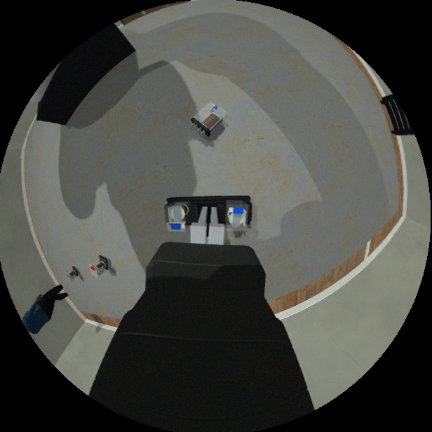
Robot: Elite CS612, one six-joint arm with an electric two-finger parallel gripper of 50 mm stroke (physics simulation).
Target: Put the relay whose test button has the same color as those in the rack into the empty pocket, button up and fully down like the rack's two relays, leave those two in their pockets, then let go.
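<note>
The black rack (207, 199) lies in front of me. One relay (177, 213) with a blue button is in its left pocket, another relay (237, 216) with a blue button is in its right pocket. The middle pocket holds no relay; my fingers partly cover it. My gripper (208, 215) is shut and empty over that pocket. A loose relay (210, 120) with a blue button lies on its side beyond the rack, pins toward the lower left. A red-button relay (100, 266) and a green-button relay (72, 273) lie on their sides at the lower left.
A large black block (87, 75) is at the upper left. A person's arm (41, 310) in a blue sleeve with a dark hand is at the lower-left table edge. A black slatted object (398, 115) stands past the right edge. Wide shadows cross the grey table (260, 150).
</note>
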